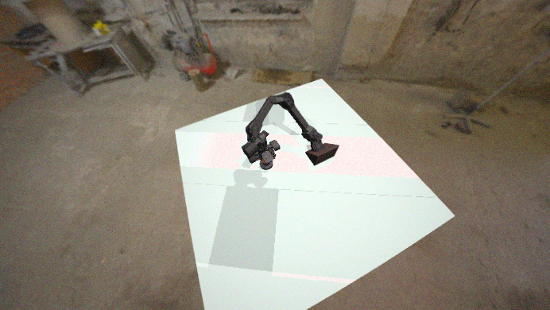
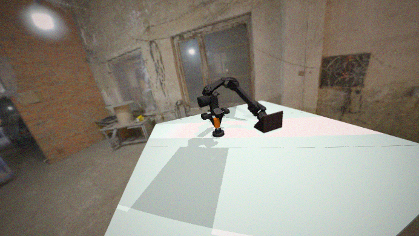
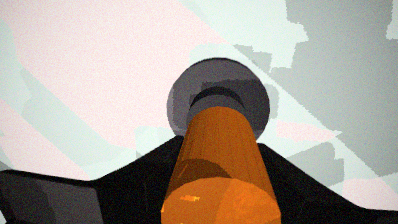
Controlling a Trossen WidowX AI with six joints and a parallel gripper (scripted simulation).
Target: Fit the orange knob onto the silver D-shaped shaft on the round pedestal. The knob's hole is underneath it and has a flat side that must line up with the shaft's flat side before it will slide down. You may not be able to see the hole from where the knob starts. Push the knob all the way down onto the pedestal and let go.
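My gripper tip is now 3 cm below the orange knob. Also, from my gripper tip: round pedestal: 4 cm below.
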